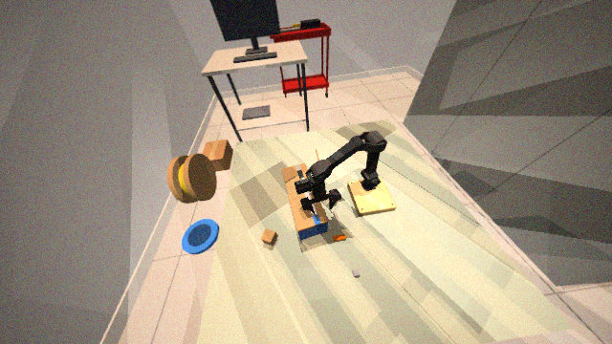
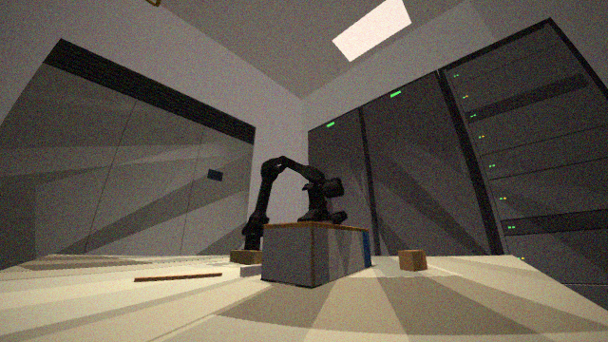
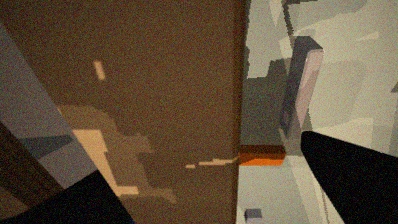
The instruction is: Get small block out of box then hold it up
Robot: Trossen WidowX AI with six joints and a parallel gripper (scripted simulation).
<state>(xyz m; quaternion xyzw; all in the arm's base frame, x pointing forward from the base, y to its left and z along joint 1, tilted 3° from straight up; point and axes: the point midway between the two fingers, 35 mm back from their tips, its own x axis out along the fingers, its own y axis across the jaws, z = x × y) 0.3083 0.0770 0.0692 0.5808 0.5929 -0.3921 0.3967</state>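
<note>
Right now my gripper tip is 3 cm short of the purple block, 3 cm to the right of it and 3 cm above it. From my gripper tip the other things lie so: long box: 3 cm ahead, 12 cm to the right, 3 cm below; then thin rod: 12 cm behind, 44 cm to the right, 8 cm below; then orange flat piece: 5 cm behind, 12 cm to the left, 8 cm below.
</note>
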